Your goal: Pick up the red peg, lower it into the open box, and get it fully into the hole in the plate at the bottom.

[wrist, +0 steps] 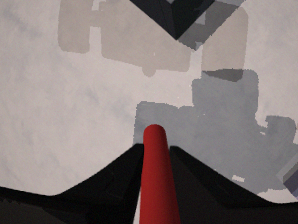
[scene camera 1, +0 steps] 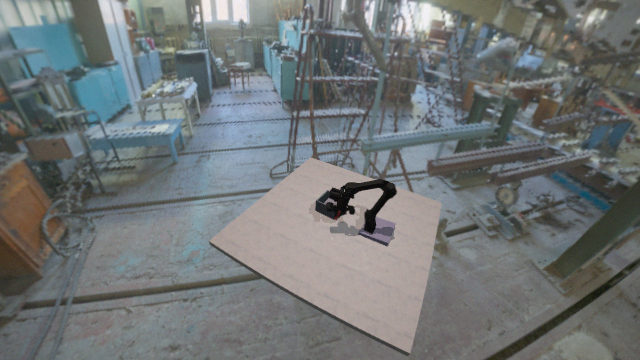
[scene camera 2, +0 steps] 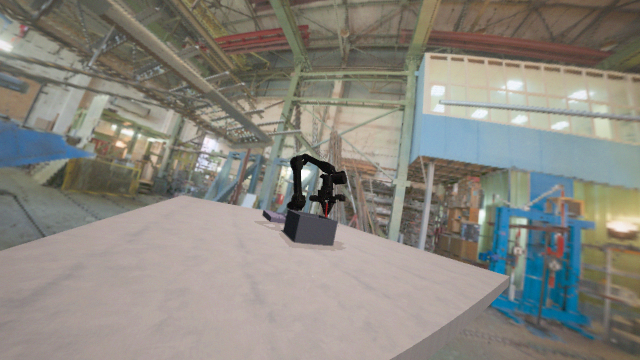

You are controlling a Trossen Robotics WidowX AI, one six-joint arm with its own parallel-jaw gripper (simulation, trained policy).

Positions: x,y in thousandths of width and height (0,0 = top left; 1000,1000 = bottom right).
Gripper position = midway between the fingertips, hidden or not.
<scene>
In view: my gripper (wrist: 522,681) and a dark box (scene camera 2: 477,635).
</scene>
